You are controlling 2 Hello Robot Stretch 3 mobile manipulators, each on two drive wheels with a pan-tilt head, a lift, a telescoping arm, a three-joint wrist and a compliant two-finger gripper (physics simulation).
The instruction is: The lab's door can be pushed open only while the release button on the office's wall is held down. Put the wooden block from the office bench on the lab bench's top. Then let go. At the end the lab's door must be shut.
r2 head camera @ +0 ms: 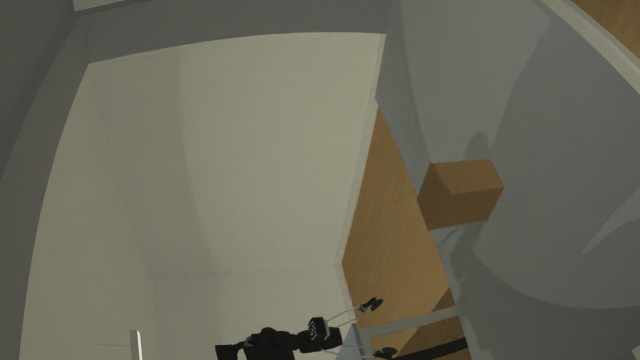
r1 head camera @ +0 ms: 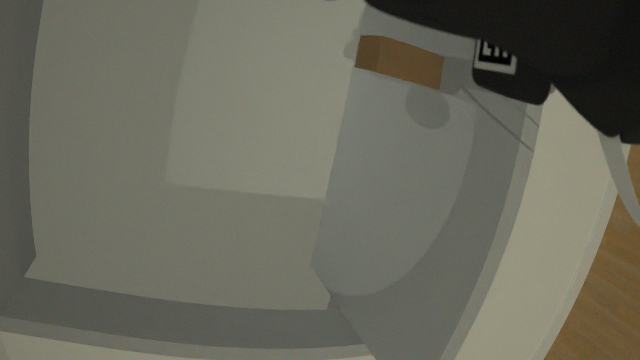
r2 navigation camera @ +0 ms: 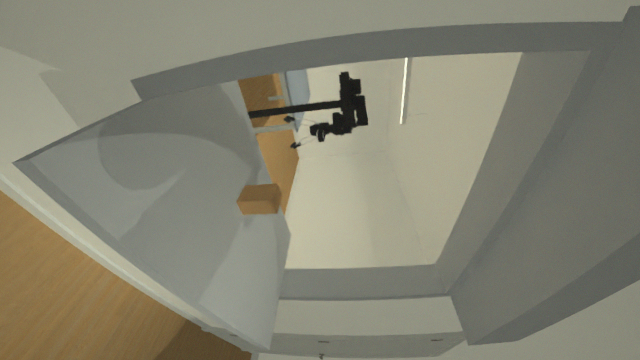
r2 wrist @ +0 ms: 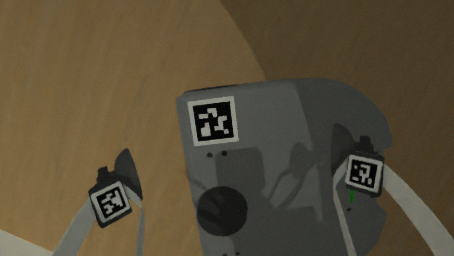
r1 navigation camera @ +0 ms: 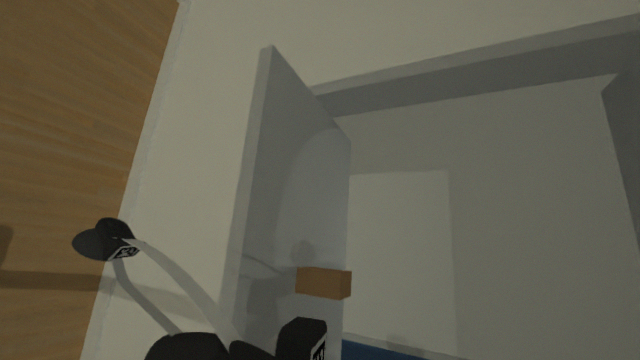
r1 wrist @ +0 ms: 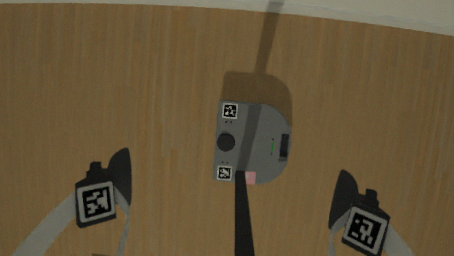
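Note:
The wooden block rests on the grey sill of the opening between the rooms; the head and navigation views are turned sideways. The r1 gripper is open and empty. In the r1 wrist view it hangs over the floor and r1's base. The r2 gripper is open and empty above r2's own base, on its side of the opening. No robot touches the block. The release button, the lab's door and the lab bench cannot be made out.
r1's mast stands beyond the opening in r2's views. A pale blue panel is near it. A wall runs below the sill. A grey panel with dark slots lies beside the opening.

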